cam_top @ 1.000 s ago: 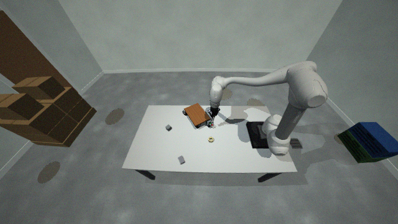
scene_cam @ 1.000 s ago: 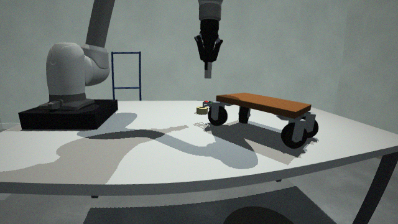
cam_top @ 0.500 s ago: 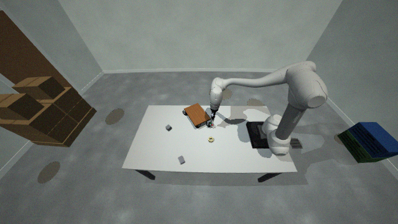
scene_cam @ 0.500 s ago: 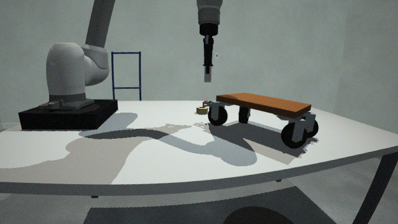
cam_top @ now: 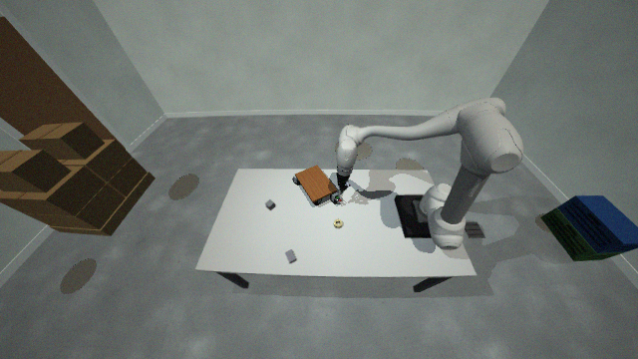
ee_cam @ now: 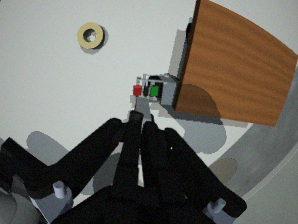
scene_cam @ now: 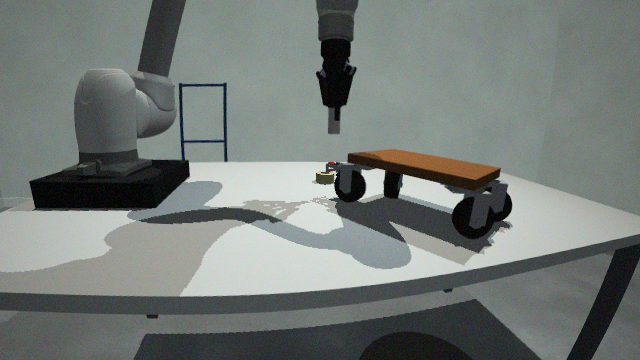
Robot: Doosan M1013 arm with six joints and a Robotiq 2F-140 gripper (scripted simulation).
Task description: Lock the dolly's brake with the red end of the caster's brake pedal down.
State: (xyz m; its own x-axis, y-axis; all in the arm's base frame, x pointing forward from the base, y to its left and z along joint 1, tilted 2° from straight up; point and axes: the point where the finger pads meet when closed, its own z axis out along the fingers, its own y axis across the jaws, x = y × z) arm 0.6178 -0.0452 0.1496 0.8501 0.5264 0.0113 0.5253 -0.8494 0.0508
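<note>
The brake pedal lies 1 cm ahead of my hand, 1 cm to the right of it and 12 cm below it.
</note>
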